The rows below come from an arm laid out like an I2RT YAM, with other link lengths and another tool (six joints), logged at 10 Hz.
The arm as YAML. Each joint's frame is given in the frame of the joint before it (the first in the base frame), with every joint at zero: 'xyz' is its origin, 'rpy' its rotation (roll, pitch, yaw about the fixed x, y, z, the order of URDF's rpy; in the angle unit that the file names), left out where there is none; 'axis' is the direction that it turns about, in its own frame. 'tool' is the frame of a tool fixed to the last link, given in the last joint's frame.
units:
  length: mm
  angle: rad
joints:
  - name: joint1
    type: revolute
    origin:
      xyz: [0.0, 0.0, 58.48]
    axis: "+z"
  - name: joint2
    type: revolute
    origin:
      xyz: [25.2, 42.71, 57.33]
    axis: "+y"
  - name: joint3
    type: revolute
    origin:
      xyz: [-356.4, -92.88, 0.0]
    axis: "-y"
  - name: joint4
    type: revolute
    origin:
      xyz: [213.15, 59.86, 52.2]
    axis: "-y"
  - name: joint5
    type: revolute
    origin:
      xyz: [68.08, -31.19, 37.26]
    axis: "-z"
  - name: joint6
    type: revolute
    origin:
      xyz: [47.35, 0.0, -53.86]
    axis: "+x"
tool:
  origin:
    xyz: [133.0, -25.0, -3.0]
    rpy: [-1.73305, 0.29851, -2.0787]
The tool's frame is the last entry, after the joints.
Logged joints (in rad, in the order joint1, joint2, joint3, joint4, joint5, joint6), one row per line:
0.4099 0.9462 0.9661 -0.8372 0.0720 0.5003
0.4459 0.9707 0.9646 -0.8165 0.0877 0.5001
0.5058 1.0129 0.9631 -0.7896 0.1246 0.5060
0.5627 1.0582 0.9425 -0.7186 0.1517 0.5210
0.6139 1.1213 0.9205 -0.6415 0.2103 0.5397
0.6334 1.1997 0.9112 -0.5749 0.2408 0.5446
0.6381 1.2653 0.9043 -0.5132 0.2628 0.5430
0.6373 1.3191 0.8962 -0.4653 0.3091 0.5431
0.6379 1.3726 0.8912 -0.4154 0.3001 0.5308
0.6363 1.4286 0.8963 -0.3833 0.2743 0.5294
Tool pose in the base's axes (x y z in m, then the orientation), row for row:
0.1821 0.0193 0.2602 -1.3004 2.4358 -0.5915
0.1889 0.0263 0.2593 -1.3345 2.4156 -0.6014
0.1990 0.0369 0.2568 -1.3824 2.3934 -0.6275
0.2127 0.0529 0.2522 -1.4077 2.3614 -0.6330
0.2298 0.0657 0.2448 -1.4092 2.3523 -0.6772
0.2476 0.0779 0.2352 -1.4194 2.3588 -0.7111
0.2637 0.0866 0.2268 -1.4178 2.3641 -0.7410
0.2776 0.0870 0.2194 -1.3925 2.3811 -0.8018
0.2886 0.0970 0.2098 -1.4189 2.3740 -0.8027
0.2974 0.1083 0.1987 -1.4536 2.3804 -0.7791
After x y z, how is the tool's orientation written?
As a rotation vector, in radians.
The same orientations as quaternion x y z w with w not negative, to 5 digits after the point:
-0.45471 0.85172 -0.20683 0.15821
-0.46655 0.84451 -0.21025 0.15789
-0.48200 0.83450 -0.21879 0.15305
-0.49260 0.82633 -0.22151 0.15957
-0.49266 0.82238 -0.23675 0.15789
-0.49367 0.82039 -0.24732 0.14860
-0.49158 0.81968 -0.25692 0.14305
-0.48038 0.82143 -0.27660 0.13411
-0.48849 0.81730 -0.27635 0.13050
-0.49817 0.81579 -0.26701 0.12254

